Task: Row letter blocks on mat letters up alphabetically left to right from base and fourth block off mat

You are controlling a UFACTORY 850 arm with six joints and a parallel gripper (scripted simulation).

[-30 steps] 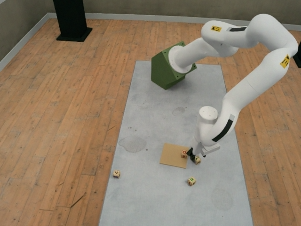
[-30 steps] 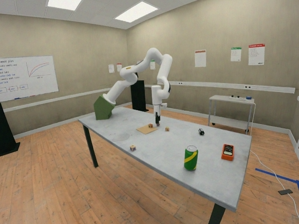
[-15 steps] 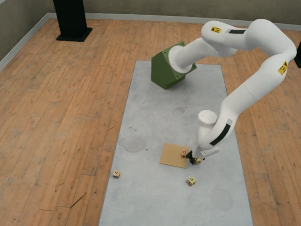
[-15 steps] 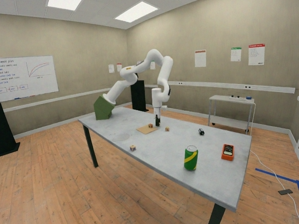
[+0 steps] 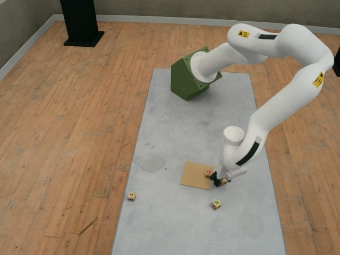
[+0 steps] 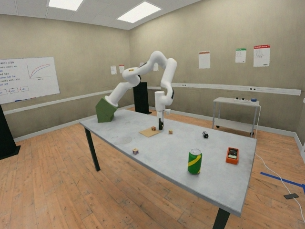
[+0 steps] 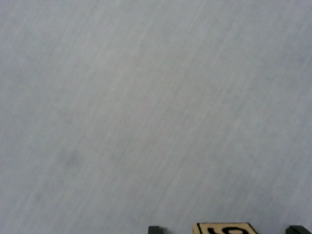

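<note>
The tan square mat lies 12 cm to the right of my hand, 3 cm behind it and 2 cm below it. Also, from my hand: block marked 4 (40 cm to the right, 14 cm ahead, 1 cm below); then green can (51 cm ahead, 30 cm to the right, 4 cm above); then small black object (39 cm ahead, 9 cm to the left).
</note>
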